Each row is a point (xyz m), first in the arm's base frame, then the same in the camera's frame.
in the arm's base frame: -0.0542 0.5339 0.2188
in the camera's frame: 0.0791 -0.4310 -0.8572
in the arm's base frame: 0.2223 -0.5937 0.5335
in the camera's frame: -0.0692 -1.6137 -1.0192
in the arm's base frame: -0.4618 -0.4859 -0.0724
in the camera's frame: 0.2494 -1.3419 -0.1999
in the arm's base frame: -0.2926 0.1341 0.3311
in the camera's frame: 0.3225 -0.8307 -0.7559
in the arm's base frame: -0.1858 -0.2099 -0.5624
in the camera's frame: -0.2124 -0.9866 0.0301
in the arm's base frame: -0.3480 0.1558 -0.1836
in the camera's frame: 0.1278 -0.6990 -0.2941
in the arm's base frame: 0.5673 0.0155 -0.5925
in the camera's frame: -0.8775 -0.8045 -0.3485
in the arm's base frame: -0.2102 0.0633 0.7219
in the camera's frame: 0.4322 -0.9862 -1.1141
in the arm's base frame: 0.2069 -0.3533 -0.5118
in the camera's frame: -0.5404 -1.1602 -0.1690
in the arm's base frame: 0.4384 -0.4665 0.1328
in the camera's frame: -0.4432 -1.4187 -0.8059
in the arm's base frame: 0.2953 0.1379 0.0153
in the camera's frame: -0.3439 -0.7957 -0.7652
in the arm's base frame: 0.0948 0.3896 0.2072
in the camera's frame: -0.0643 -0.5782 -0.8874
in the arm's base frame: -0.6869 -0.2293 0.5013
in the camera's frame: 0.7322 -1.1978 -0.6379
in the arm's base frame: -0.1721 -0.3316 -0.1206
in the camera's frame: -0.0205 -1.1983 -0.3285
